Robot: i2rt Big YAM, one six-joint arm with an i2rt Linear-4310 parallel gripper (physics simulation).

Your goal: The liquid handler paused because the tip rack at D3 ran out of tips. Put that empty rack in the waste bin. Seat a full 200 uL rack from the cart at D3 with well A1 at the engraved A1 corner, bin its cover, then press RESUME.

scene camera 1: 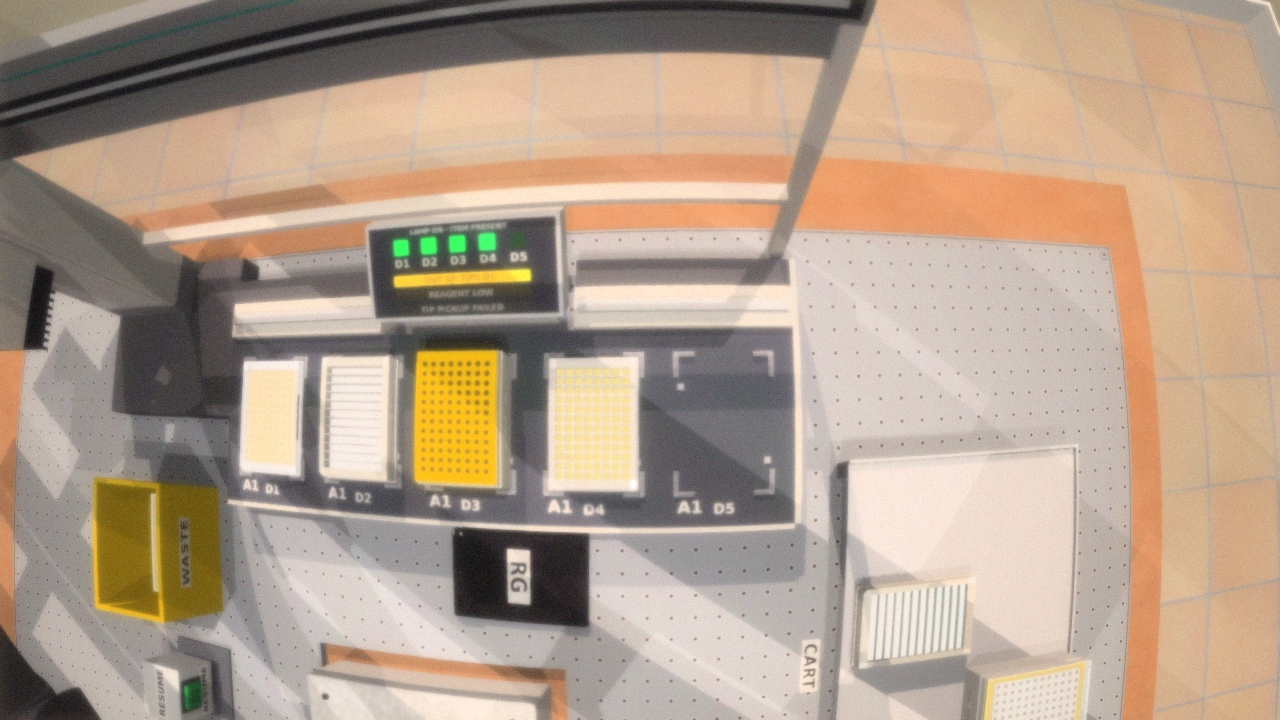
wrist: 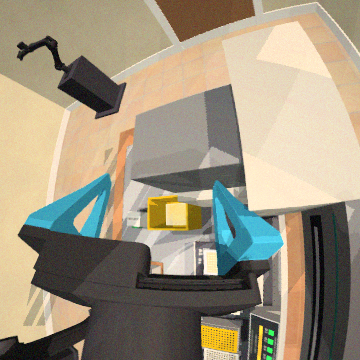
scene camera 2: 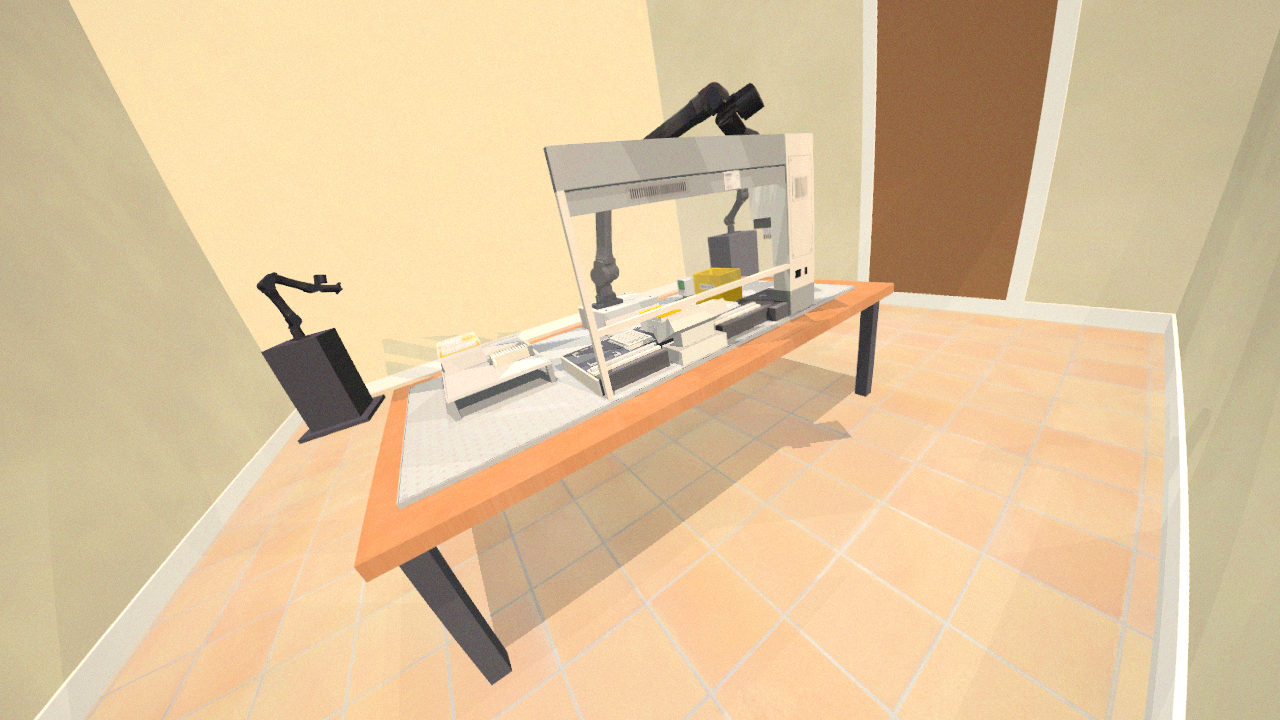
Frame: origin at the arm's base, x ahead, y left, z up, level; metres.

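Seen in the pictures: gripper, between the fingertips: (wrist: 161, 181).
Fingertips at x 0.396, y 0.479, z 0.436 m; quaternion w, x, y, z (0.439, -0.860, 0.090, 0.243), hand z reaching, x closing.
Note:
A point is followed by its place in that frame.
A yellow rack (scene camera 1: 456, 419) @(x 0.400, y 0.043, z 0.024 m) (wrist: 220, 337) @(x 0.411, y 0.055, z 0.025 m) with dark holes sits at D3, beside the D3 label in scene camera 1. The yellow waste bin (scene camera 1: 205, 573) @(x 0.155, y 0.377, z -0.044 m) (scene camera 2: 729, 291) @(x 0.255, y 0.437, z -0.024 m) (wrist: 195, 216) @(x 0.255, y 0.437, z -0.023 m) holds a pale flat piece (scene camera 1: 154, 541) @(x 0.170, y 0.477, z -0.052 m) (wrist: 176, 213) @(x 0.161, y 0.439, z -0.052 m). On the cart (scene camera 1: 966, 510) @(x 0.375, y -0.469, z -0.023 m), a yellow-edged rack (scene camera 1: 1036, 696) @(x 0.184, y -0.569, z 0.047 m) with a white dotted top is partly cut off by the frame. The RESUME button (scene camera 1: 190, 694) @(x 0.009, y 0.357, z 0.008 m) is green. The screen (scene camera 1: 465, 268) @(x 0.541, y 0.059, z 0.031 m) has a lit amber bar, with the D1 to D4 lamps green. My gripper (wrist: 161, 181) @(x 0.396, y 0.479, z 0.436 m) is open and empty, high above the bench; the bin shows between its blue fingers.
A cream plate (scene camera 1: 271, 416) @(x 0.367, y 0.286, z -0.024 m) is at D1, a ribbed white one (scene camera 1: 358, 418) @(x 0.385, y 0.162, z -0.009 m) at D2 and a yellow-dotted one (scene camera 1: 593, 423) @(x 0.420, y -0.078, z -0.023 m) at D4. A striped rack (scene camera 1: 913, 620) @(x 0.259, y -0.421, z -0.001 m) stands on the cart. The handler's grey housing (wrist: 180, 135) @(x 0.414, y 0.518, z 0.443 m) and upper frame (scene camera 2: 662, 161) @(x 0.603, y 0.020, z 0.416 m) rise beside the deck. A black RG block (scene camera 1: 483, 577) @(x 0.243, y 0.020, z -0.075 m) lies in front.

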